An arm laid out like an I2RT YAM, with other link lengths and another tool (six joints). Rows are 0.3 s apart.
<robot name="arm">
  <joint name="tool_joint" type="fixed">
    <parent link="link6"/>
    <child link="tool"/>
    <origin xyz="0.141 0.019 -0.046" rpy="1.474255 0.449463 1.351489"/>
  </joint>
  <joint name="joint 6" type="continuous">
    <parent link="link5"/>
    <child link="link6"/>
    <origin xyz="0.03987 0 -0.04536" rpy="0 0 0"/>
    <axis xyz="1 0 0"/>
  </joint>
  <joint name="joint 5" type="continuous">
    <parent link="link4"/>
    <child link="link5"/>
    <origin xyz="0.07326 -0.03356 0.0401" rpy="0 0 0"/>
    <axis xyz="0 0 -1"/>
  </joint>
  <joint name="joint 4" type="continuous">
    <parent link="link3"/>
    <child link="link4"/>
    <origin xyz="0.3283 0.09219 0.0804" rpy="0 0 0"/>
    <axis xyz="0 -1 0"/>
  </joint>
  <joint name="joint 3" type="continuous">
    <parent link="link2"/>
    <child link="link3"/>
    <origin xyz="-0.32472 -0.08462 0" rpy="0 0 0"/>
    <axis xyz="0 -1 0"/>
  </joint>
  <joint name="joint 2" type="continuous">
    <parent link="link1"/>
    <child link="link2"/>
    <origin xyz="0.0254 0.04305 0.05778" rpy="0 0 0"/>
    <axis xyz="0 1 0"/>
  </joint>
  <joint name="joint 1" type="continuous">
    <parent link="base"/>
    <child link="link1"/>
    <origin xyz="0 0 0.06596" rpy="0 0 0"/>
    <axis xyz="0 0 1"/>
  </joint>
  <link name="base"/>
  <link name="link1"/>
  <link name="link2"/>
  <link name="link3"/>
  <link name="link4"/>
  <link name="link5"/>
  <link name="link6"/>
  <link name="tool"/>
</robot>
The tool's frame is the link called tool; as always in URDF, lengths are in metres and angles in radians. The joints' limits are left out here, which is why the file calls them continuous.
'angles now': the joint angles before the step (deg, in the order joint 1, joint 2, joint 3, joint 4, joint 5, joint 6). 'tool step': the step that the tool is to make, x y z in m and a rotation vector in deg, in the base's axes. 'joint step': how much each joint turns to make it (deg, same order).
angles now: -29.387 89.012 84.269 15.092 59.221 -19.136
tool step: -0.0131 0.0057 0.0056 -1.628 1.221 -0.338
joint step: 0.024 -2.305 -2.805 3.671 -0.063 -4.001
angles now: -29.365 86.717 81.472 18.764 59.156 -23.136
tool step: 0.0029 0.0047 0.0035 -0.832 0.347 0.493
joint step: 0.700 -0.127 -0.322 1.834 -0.021 -1.792
